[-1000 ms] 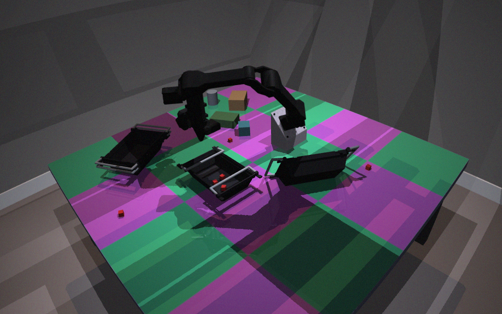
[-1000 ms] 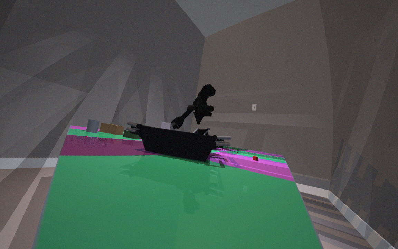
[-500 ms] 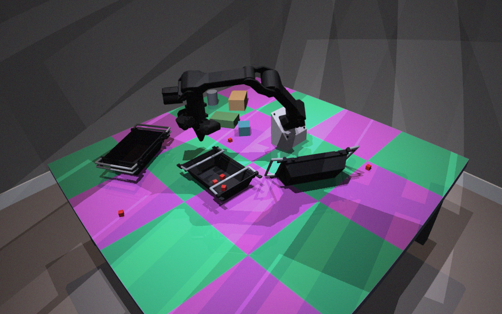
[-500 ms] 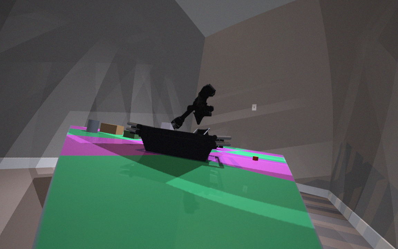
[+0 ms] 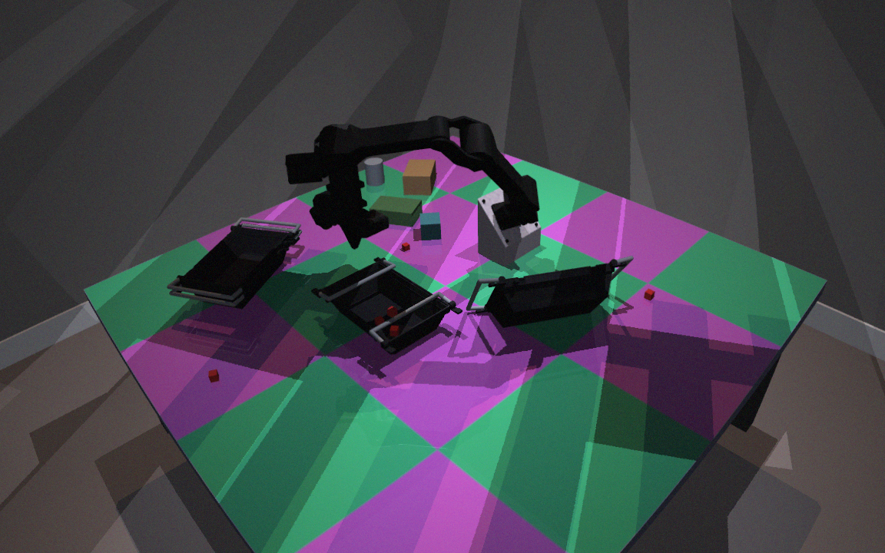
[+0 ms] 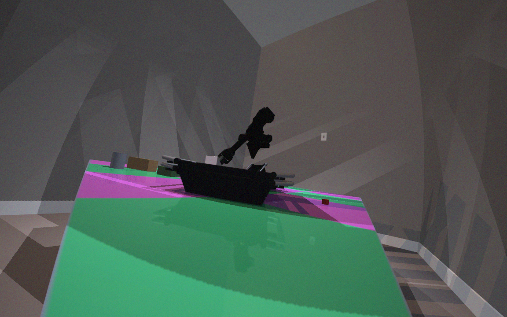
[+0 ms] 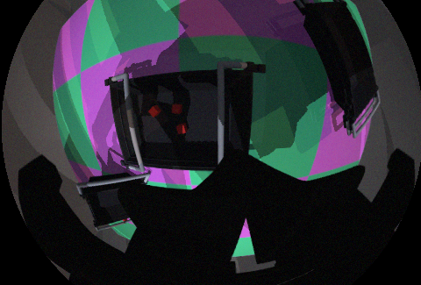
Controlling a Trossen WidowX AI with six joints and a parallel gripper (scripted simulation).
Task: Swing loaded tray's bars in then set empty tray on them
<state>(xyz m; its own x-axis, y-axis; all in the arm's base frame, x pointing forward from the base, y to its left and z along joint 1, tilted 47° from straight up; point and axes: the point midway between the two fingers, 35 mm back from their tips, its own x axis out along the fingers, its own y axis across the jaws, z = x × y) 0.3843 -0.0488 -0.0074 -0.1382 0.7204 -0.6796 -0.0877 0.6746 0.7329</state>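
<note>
Right now my gripper tip is 27 cm past the black tray, 28 cm to the right of it and 7 cm above it. Round my gripper tip: teal cube (29 cm behind, 15 cm to the right, 12 cm below); then tan box (43 cm behind, 39 cm to the right, 11 cm below); then olive block (27 cm behind, 28 cm to the right, 12 cm below).
</note>
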